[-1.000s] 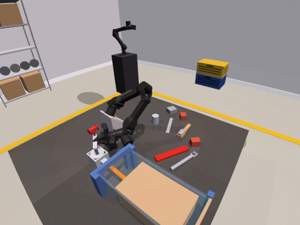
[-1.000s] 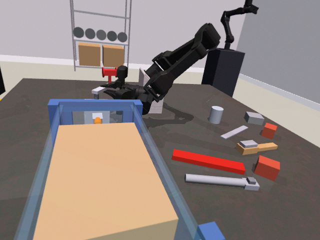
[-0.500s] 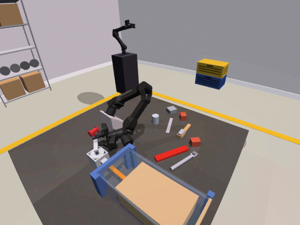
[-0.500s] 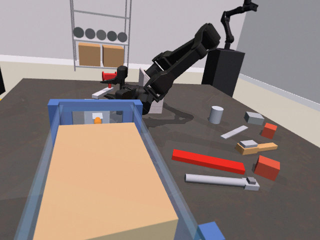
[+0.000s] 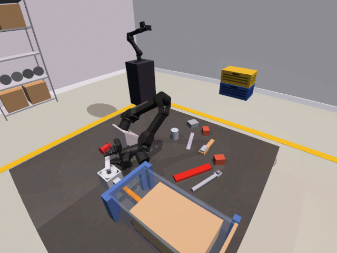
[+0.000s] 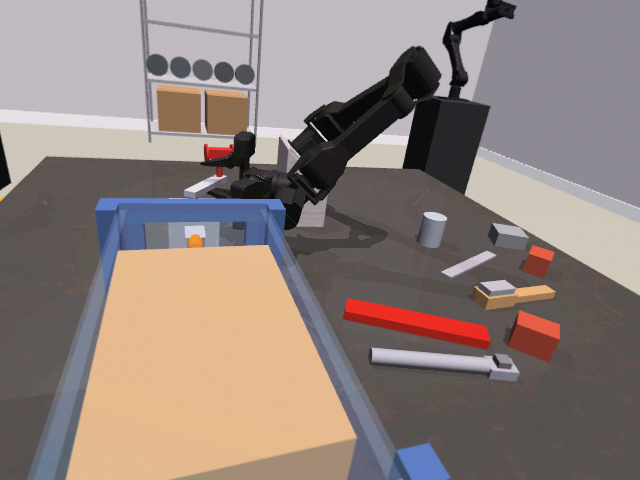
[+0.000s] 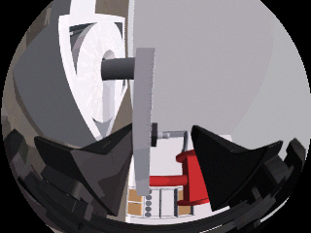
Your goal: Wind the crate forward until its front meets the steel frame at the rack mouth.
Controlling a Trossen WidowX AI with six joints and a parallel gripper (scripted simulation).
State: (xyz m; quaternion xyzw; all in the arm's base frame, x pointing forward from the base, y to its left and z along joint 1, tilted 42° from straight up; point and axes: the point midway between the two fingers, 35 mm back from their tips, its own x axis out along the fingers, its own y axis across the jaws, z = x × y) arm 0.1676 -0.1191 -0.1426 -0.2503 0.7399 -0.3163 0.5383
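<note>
My gripper tip is now 1 cm past the winch handle, 2 cm to the right of it and 1 cm above it. Round my gripper tip: white winch (3 cm ahead, 2 cm to the right, 10 cm below); clear-panelled cubby (45 cm ahead, 3 cm to the left, 2 cm below); red knob (4 cm behind, 3 cm to the left, 2 cm above).
</note>
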